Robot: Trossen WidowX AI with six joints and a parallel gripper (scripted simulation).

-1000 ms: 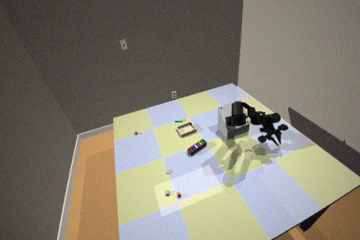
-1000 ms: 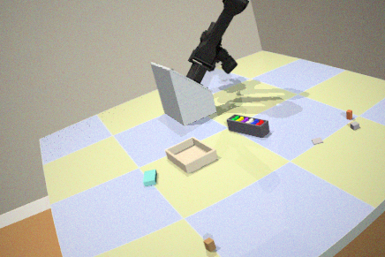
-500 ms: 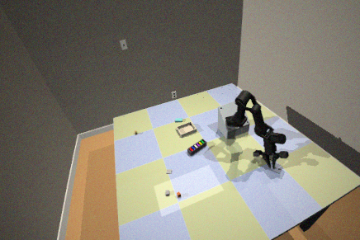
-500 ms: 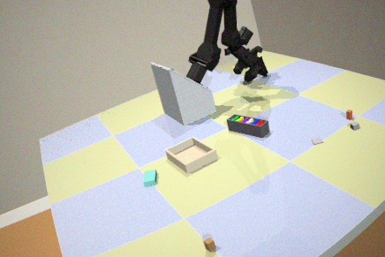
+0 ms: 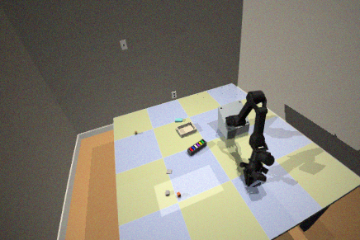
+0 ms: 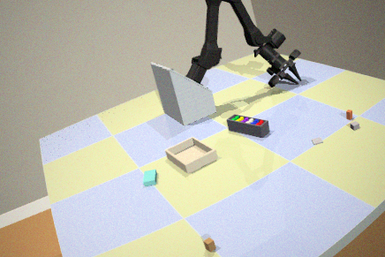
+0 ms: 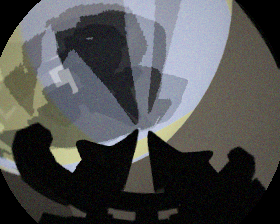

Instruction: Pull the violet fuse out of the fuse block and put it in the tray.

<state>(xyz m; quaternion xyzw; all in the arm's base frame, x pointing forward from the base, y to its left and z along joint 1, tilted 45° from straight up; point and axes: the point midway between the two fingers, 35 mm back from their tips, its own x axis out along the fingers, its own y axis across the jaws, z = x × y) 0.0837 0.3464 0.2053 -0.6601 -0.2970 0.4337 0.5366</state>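
Right now the violet fuse is 360 mm to the right of my gripper tip, 160 mm ahead of it and 10 mm above it. From my gripper tip the other things lie so: beige tray 560 mm to the right, 180 mm ahead, 10 mm below; flat grey chip 400 mm ahead, 250 mm to the right, 10 mm below; teal block 700 mm to the right, 210 mm ahead.
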